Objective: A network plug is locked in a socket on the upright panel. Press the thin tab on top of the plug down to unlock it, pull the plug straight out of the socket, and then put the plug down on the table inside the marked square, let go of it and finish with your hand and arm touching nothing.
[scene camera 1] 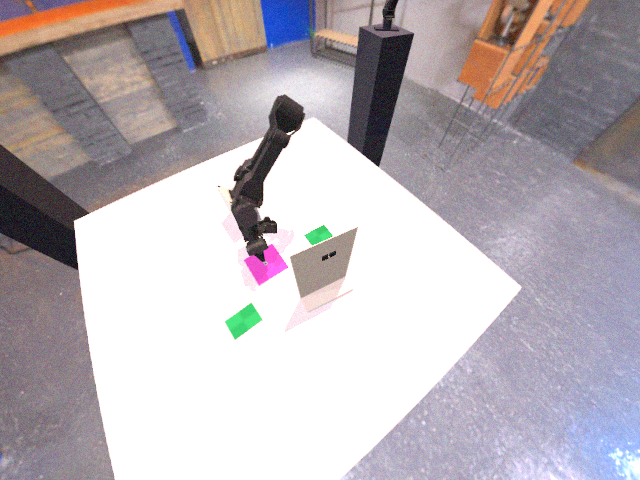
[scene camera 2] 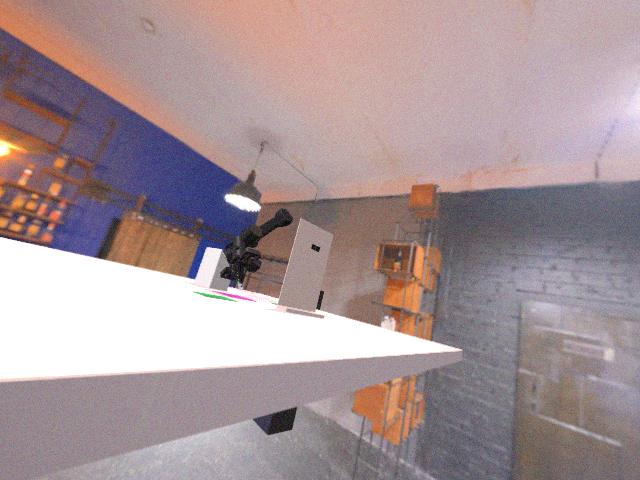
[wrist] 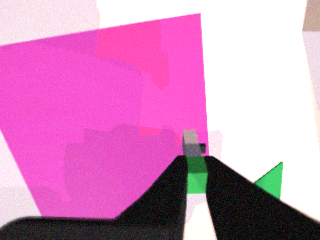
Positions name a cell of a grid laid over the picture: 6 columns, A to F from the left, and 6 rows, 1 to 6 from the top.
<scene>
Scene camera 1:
gripper: C4
grey panel: D4
magenta square: C4
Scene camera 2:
gripper: C4
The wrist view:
gripper: D5
magenta square: B3
</scene>
